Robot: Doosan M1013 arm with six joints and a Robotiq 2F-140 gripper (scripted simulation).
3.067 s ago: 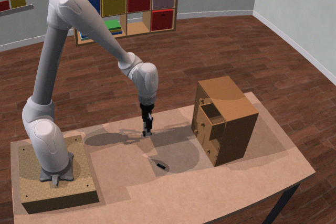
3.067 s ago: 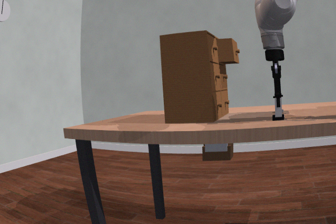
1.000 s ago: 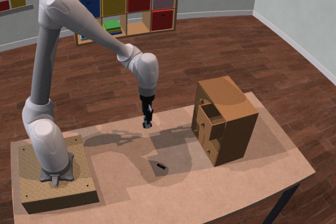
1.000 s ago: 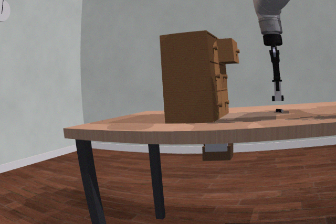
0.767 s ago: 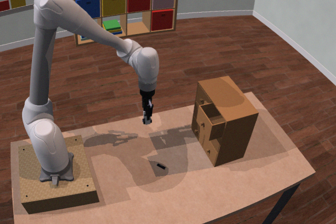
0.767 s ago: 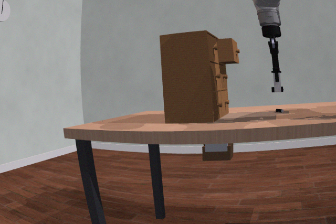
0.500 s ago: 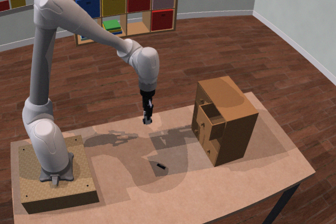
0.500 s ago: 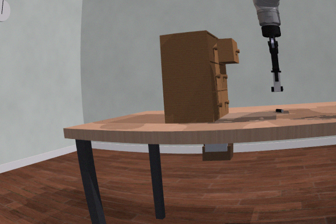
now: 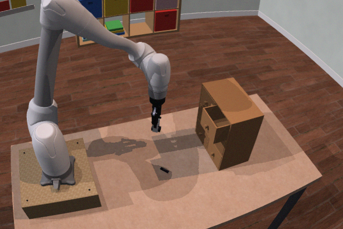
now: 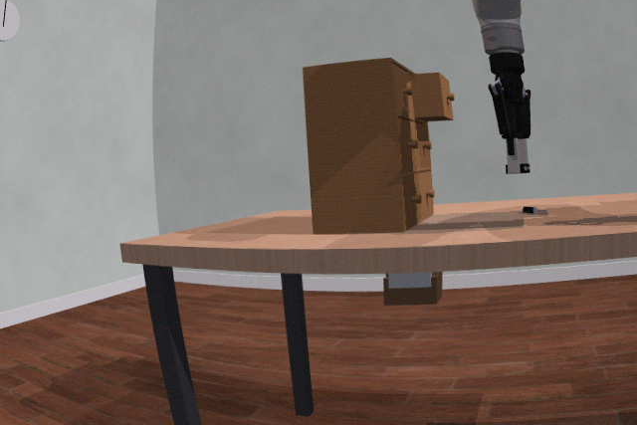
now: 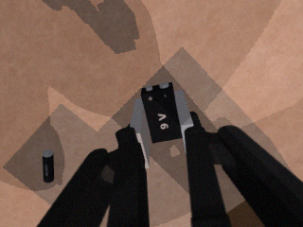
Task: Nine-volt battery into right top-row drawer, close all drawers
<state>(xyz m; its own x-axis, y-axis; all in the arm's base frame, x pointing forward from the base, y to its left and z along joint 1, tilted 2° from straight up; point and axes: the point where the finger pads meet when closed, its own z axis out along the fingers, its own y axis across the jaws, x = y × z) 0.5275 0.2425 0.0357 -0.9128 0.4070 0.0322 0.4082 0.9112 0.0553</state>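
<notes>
Now: hand 10 mm past the nine-volt battery and 20 mm above it. Round my hand: black cylinder 10 mm ahead, 200 mm to the right, 130 mm below.
</notes>
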